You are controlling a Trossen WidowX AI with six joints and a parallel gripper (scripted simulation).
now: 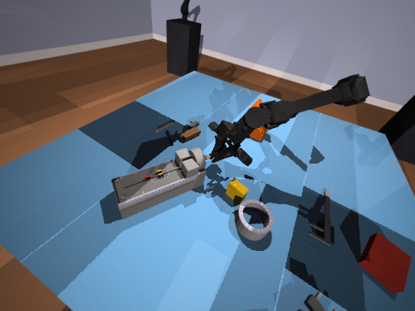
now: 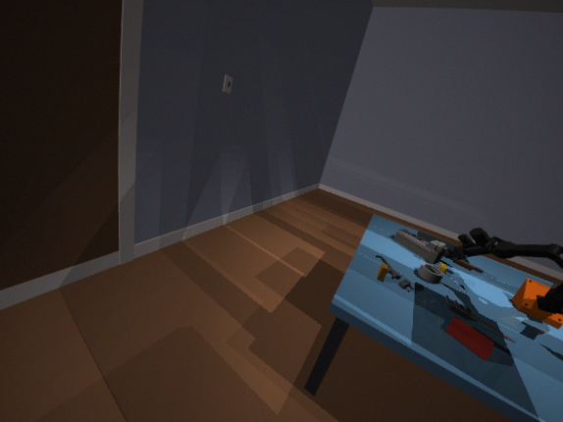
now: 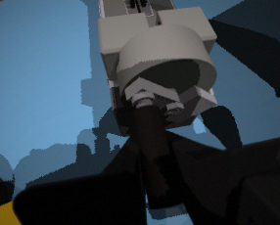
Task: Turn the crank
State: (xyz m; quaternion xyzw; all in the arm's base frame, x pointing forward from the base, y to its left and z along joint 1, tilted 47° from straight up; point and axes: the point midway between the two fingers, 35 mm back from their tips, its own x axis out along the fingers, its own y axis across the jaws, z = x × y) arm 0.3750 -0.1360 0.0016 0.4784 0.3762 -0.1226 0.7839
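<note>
The yellow block is 30 mm ahead of my gripper tip, 110 mm to the left of it and 60 mm below it. From my gripper tip the other things lie so: dark crank handle (10 mm behind, 10 mm to the left, 20 mm above); red pointer (150 mm ahead, 130 mm to the right); brown block (160 mm behind, 160 mm to the right, 70 mm below).
</note>
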